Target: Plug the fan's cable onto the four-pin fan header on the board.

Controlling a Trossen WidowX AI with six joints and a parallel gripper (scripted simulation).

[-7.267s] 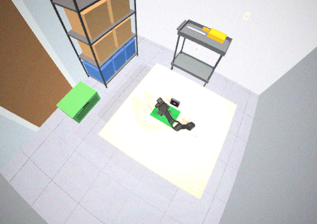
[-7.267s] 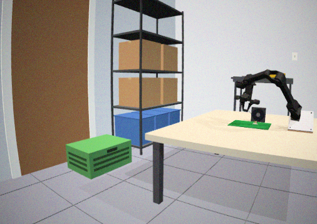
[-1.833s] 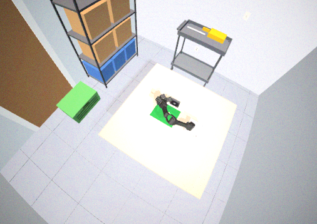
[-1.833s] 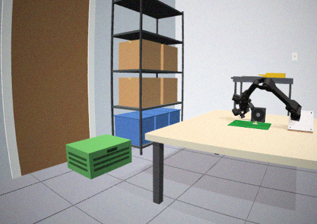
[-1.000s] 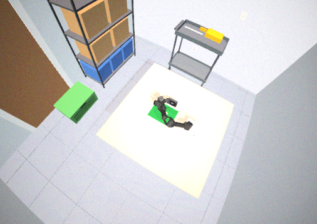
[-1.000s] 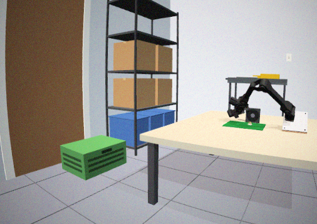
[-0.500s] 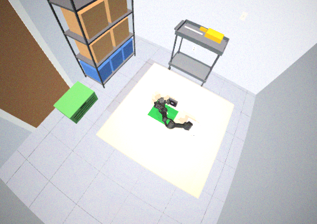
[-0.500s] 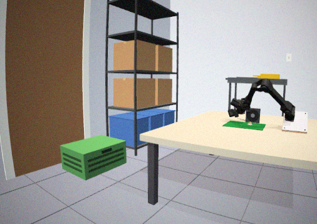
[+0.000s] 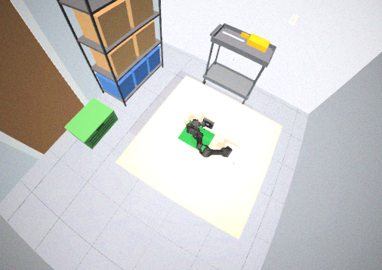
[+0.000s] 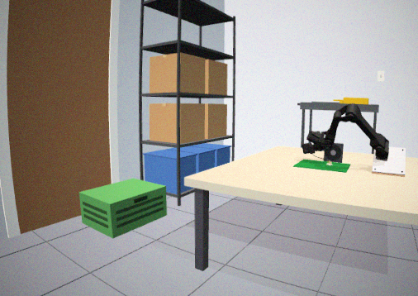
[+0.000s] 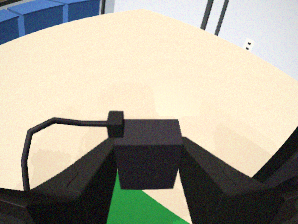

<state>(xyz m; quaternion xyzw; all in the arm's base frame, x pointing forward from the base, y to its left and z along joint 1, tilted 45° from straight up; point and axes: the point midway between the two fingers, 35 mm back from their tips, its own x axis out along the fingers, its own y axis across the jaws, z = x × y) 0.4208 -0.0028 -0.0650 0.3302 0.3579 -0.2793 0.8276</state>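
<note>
My gripper tip is 110 mm past the green board, 100 mm to the right of it and 90 mm above it. Round my gripper tip: dark grey fan plug (10 mm below); then black fan (130 mm behind, 50 mm to the right, 10 mm below).
</note>
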